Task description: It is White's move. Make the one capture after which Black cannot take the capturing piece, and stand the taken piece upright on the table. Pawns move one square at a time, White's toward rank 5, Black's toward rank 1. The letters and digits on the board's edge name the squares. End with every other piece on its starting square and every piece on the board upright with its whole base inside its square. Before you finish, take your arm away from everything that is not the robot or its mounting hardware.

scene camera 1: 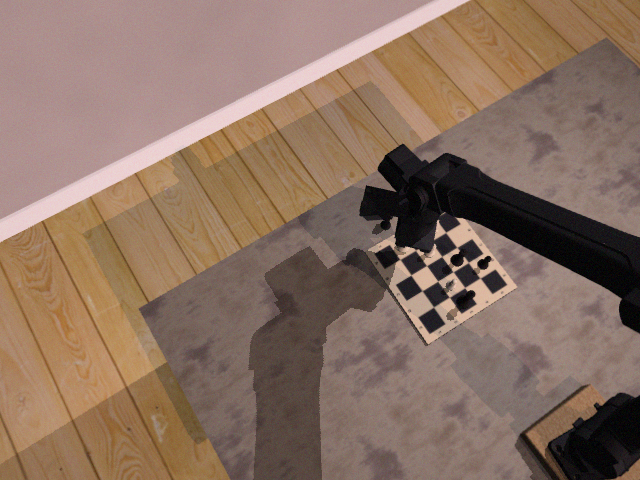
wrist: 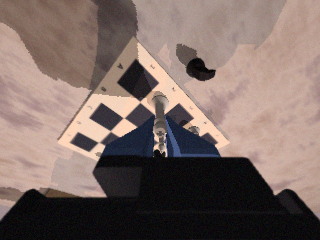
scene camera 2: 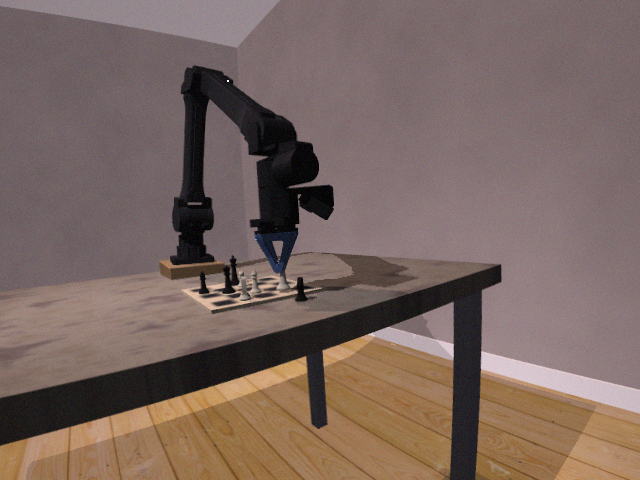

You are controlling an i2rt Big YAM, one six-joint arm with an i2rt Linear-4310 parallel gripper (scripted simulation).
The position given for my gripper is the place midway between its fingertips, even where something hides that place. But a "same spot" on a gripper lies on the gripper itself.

My gripper shows in scene camera 1 (408, 241), in the wrist view and in scene camera 2. A chessboard shows in scene camera 1, in the wrist view (121, 102) and in scene camera 2. The same spot on my gripper: (wrist: 197, 179) is (scene camera 2: 292, 225). One and the same spot on the chessboard: (scene camera 2: 214, 302) is (scene camera 1: 457, 224).
